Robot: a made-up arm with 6 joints.
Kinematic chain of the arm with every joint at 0, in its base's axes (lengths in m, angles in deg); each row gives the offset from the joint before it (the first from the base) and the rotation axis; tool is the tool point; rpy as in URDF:
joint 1: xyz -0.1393 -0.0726 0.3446 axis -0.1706 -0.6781 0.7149
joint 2: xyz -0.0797 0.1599 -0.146 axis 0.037 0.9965 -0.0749
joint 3: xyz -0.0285 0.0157 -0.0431 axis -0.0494 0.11 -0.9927
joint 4: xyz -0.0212 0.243 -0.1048 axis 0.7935 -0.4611 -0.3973
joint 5: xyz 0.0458 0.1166 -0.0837 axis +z
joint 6: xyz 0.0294 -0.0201 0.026 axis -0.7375 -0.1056 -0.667
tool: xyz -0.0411 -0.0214 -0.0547 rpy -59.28 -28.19 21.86
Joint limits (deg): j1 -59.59..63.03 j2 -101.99..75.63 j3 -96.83..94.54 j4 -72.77..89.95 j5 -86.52..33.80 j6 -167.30..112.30
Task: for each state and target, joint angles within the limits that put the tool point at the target. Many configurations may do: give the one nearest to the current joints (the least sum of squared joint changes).
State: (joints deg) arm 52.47 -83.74 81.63 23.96 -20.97 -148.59
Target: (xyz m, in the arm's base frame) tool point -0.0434 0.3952 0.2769
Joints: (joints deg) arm 47.75 -49.07 62.89 8.89 -18.79 -148.83
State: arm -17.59 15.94 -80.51 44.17 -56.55 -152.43
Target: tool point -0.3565 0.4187 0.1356
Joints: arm 2.40 -7.12 -31.21 82.72 -56.60 -150.34
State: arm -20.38 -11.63 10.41 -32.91 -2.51 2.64
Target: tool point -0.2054 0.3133 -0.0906
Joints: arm 1.27 -15.72 8.45 -57.58 -0.96 3.43
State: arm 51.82 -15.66 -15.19 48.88 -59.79 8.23
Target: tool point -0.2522 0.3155 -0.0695
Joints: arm 63.03 6.52 8.01 71.30 -37.87 9.46
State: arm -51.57 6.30 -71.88 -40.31 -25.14 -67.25
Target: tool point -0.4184 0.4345 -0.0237
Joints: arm -28.46 -16.02 -55.33 -11.88 -38.35 -77.87
